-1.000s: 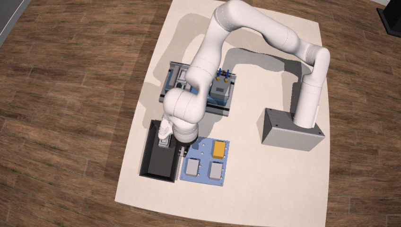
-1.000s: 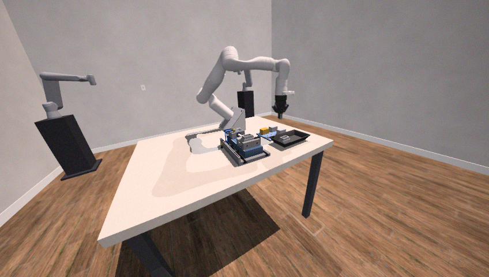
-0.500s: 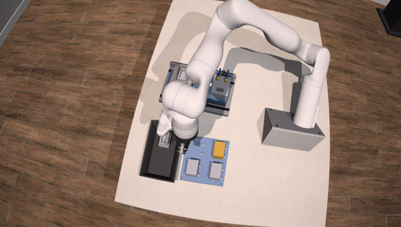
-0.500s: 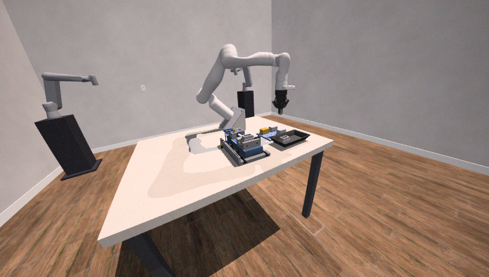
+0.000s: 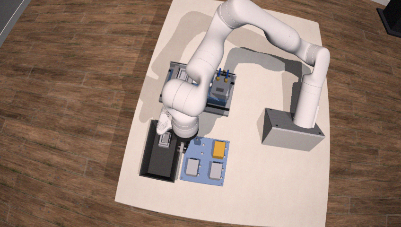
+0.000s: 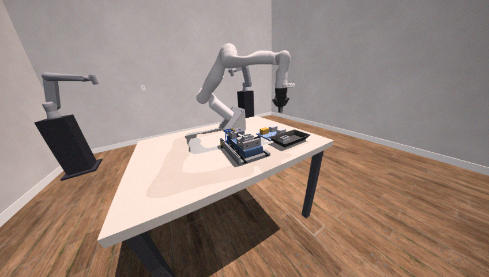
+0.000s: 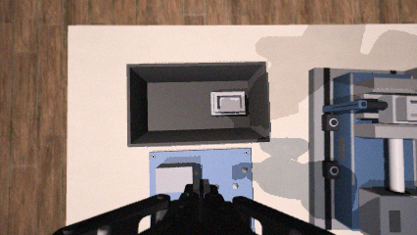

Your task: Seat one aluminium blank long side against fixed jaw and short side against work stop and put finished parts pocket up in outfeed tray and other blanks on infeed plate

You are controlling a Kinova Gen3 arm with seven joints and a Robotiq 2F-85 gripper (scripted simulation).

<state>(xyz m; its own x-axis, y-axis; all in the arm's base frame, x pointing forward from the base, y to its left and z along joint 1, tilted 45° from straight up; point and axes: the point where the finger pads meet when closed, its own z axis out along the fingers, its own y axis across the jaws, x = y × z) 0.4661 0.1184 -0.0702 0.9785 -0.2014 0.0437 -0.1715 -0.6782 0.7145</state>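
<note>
Now: hand 4 cm past the white rod, 30 cm to the left of it and 12 cm above it. From my hand the other things lie so: hose block (11 cm behind, 29 cm to the right, 12 cm below); then blue vise (2 cm behind, 30 cm to the right, 16 cm below); then brass blank (12 cm behind, 3 cm to the right, 17 cm below).
</note>
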